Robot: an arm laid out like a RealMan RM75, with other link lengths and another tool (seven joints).
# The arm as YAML. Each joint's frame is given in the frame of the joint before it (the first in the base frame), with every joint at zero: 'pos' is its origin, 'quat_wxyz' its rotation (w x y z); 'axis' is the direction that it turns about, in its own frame. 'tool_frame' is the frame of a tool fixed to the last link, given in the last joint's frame.
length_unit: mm
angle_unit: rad
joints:
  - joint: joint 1
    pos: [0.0, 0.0, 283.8]
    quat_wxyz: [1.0, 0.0, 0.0, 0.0]
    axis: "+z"
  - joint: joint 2
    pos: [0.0, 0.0, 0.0]
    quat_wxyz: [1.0, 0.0, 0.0, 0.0]
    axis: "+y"
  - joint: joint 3
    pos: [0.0, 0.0, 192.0]
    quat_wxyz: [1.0, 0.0, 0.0, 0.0]
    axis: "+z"
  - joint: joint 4
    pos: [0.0, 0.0, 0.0]
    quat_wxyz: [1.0, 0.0, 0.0, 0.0]
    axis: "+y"
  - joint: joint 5
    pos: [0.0, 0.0, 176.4]
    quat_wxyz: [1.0, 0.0, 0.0, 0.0]
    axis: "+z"
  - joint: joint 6
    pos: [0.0, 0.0, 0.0]
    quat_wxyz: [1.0, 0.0, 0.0, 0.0]
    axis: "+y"
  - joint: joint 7
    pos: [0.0, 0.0, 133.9]
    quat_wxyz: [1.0, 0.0, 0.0, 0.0]
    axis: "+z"
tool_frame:
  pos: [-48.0, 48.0, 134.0]
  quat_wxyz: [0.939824, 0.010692, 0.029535, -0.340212]
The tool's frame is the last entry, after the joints.
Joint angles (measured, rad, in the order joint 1, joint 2, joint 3, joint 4, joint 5, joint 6, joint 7), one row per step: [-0.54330 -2.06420 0.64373 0.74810 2.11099 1.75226 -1.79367]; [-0.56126 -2.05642 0.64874 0.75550 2.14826 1.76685 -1.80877]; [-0.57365 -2.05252 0.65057 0.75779 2.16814 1.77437 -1.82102]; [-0.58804 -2.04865 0.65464 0.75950 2.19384 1.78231 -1.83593]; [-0.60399 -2.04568 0.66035 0.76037 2.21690 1.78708 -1.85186]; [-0.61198 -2.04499 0.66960 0.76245 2.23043 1.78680 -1.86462]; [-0.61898 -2.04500 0.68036 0.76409 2.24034 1.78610 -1.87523]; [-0.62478 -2.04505 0.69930 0.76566 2.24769 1.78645 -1.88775]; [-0.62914 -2.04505 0.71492 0.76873 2.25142 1.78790 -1.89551]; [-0.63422 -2.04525 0.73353 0.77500 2.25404 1.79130 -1.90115]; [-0.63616 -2.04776 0.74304 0.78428 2.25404 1.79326 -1.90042]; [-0.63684 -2.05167 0.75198 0.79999 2.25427 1.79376 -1.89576]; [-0.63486 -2.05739 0.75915 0.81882 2.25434 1.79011 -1.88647]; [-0.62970 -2.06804 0.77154 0.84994 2.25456 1.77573 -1.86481]
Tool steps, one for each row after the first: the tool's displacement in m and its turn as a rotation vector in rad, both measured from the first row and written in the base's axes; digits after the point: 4 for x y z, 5 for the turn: [-0.0041 -0.0044 0.0004 -0.03261 0.03417 -0.01169]; [-0.0054 -0.0063 0.0007 -0.05153 0.05075 -0.01504]; [-0.0074 -0.0091 0.0007 -0.07643 0.07282 -0.01755]; [-0.0088 -0.0111 0.0004 -0.09929 0.09420 -0.01978]; [-0.0102 -0.0125 -0.0004 -0.11477 0.11082 -0.01881]; [-0.0112 -0.0140 -0.0014 -0.12880 0.12506 -0.01979]; [-0.0122 -0.0170 -0.0026 -0.14868 0.14100 -0.02237]; [-0.0129 -0.0192 -0.0033 -0.16258 0.15312 -0.02813]; [-0.0136 -0.0217 -0.0039 -0.17658 0.16702 -0.04047]; [-0.0136 -0.0223 -0.0042 -0.17912 0.17419 -0.05318]; [-0.0140 -0.0219 -0.0047 -0.17505 0.18393 -0.07102]; [-0.0151 -0.0203 -0.0055 -0.16356 0.19422 -0.09028]; [-0.0178 -0.0159 -0.0079 -0.13652 0.21392 -0.12409]
